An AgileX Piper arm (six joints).
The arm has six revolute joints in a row. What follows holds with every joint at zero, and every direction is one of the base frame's. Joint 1 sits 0.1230 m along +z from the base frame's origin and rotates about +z. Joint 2 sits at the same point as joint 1 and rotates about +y. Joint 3 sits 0.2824 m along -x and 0.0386 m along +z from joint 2 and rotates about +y. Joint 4 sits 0.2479 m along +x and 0.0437 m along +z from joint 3 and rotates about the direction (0.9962, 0, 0.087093). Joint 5 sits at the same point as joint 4 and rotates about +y. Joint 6 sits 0.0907 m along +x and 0.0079 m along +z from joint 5 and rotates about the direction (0.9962, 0, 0.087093). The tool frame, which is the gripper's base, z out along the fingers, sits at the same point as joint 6; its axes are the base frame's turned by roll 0.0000, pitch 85.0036 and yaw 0.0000 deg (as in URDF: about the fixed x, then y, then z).
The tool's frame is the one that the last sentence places.
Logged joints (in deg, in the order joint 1, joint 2, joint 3, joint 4, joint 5, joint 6), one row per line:
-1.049, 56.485, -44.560, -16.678, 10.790, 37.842
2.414, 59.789, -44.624, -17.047, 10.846, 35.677
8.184, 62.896, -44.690, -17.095, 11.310, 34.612
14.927, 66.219, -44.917, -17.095, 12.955, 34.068
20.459, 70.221, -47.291, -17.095, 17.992, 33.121
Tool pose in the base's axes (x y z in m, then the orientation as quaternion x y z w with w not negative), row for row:
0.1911, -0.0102, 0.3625, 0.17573, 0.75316, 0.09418, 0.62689
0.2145, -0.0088, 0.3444, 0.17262, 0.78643, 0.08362, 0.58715
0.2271, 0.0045, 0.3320, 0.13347, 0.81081, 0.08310, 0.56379
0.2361, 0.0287, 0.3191, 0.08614, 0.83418, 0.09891, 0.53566
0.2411, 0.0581, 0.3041, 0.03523, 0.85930, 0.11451, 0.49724
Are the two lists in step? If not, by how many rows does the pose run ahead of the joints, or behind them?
The pose runs 1 row behind the joints: the pose in row i belongs to the joints in row i - 1.
